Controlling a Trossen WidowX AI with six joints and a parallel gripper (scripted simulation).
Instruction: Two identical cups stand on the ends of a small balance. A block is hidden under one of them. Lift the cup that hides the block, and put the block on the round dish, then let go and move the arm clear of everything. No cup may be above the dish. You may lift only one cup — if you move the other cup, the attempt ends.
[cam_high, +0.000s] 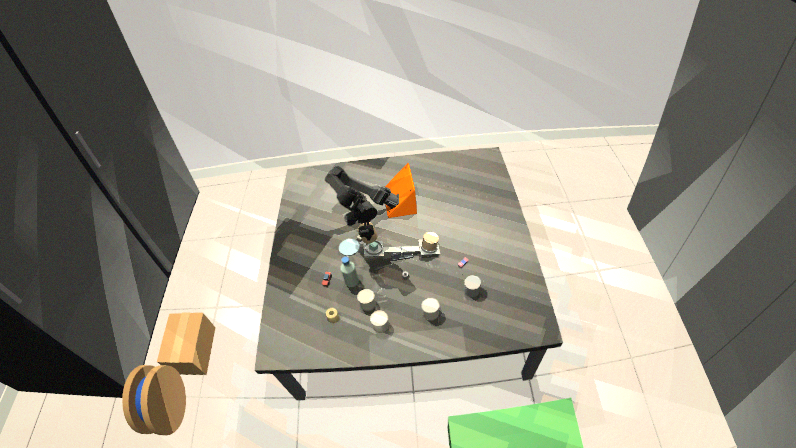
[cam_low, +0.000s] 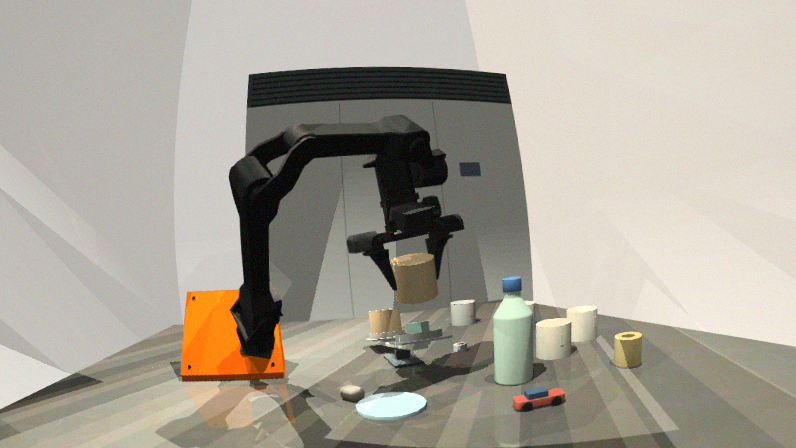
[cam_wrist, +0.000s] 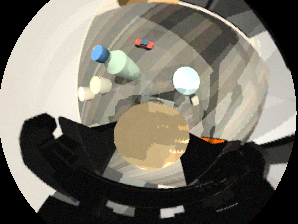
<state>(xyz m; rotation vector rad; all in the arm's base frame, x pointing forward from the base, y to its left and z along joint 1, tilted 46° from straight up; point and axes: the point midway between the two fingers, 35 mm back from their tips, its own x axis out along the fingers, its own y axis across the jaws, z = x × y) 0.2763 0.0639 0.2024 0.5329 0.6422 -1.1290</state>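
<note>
My gripper tip is now 2 cm to the left of the tan cup and 1 cm below it. Round my gripper tip: pale green block: 8 cm below, 1 cm to the left; then pale green bottle: 13 cm ahead, 9 cm to the right, 6 cm below; then balance: 14 cm to the left, 13 cm below, 2 cm behind.
</note>
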